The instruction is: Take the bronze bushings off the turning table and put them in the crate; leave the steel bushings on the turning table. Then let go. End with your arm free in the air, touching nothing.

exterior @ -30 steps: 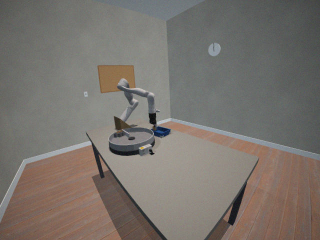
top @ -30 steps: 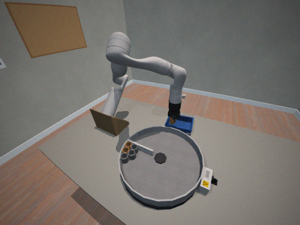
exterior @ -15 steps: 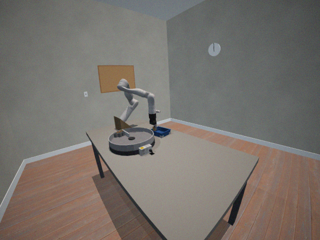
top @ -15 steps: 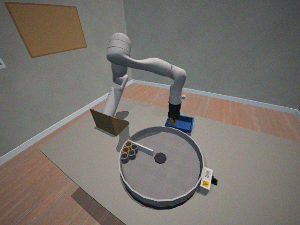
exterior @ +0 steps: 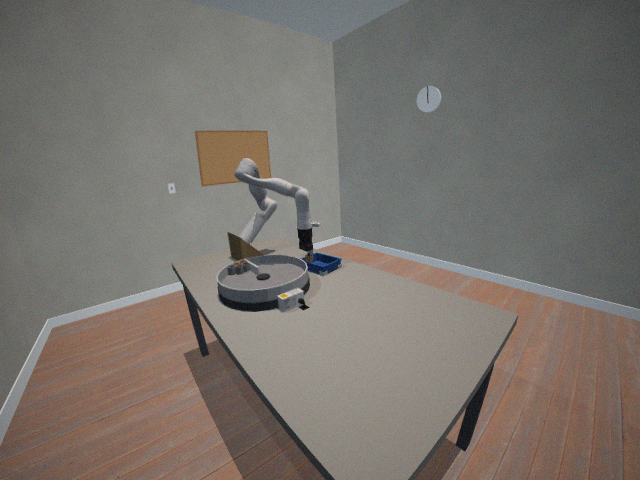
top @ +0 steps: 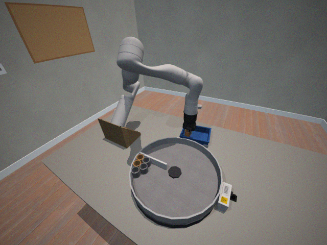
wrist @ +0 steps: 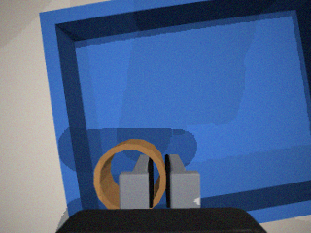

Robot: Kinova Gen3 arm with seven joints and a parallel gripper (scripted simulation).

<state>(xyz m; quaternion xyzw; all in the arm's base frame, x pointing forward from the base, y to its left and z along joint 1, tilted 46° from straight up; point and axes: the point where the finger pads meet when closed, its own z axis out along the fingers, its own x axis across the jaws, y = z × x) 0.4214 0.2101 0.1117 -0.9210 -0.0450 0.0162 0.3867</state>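
The blue crate lies 50 mm below my hand, 40 mm to the left of it and 30 mm ahead of it. Round my hand: round grey turning table: 300 mm to the right, 60 mm ahead, 20 mm below.
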